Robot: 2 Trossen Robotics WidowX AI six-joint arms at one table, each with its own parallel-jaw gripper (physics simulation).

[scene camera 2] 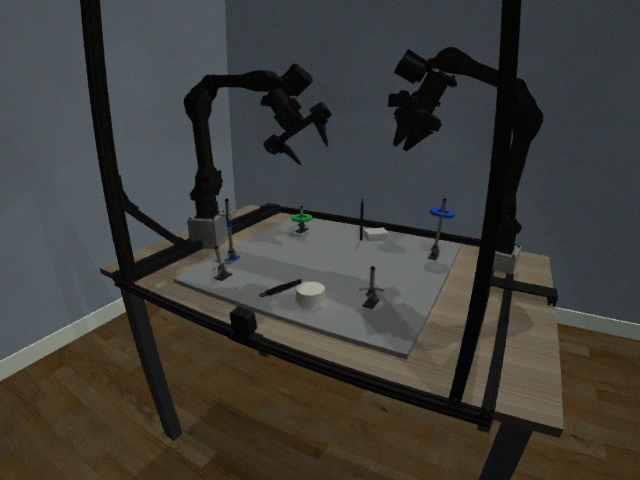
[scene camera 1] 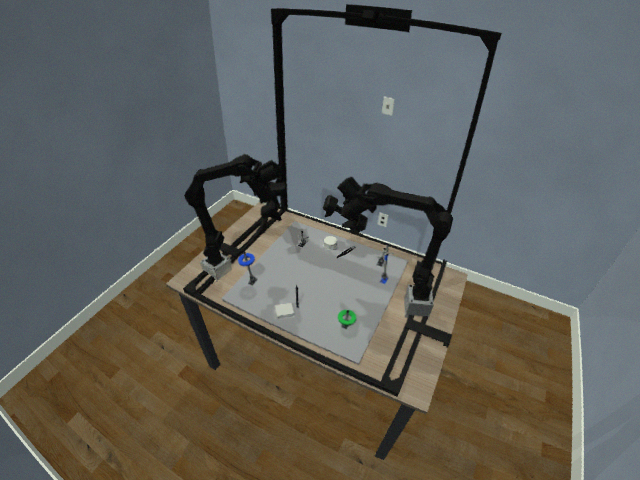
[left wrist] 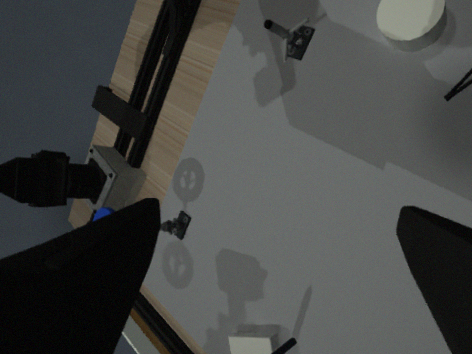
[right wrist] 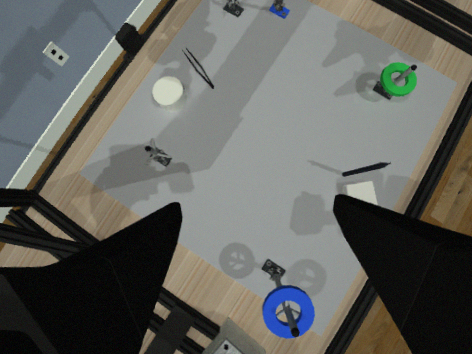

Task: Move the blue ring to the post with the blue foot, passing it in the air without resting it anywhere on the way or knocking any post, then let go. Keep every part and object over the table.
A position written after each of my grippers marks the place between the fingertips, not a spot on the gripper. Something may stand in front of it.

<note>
I see my left gripper point(scene camera 2: 313, 155), my right gripper point(scene camera 2: 399, 147) and a green ring point(right wrist: 385, 78).
My left gripper shows as well in scene camera 1 point(scene camera 1: 333, 221) and in the left wrist view point(left wrist: 278, 215). My right gripper also shows in scene camera 1 point(scene camera 1: 280, 214) and in the right wrist view point(right wrist: 257, 206). The left wrist view does not show the green ring: it is out of frame.
</note>
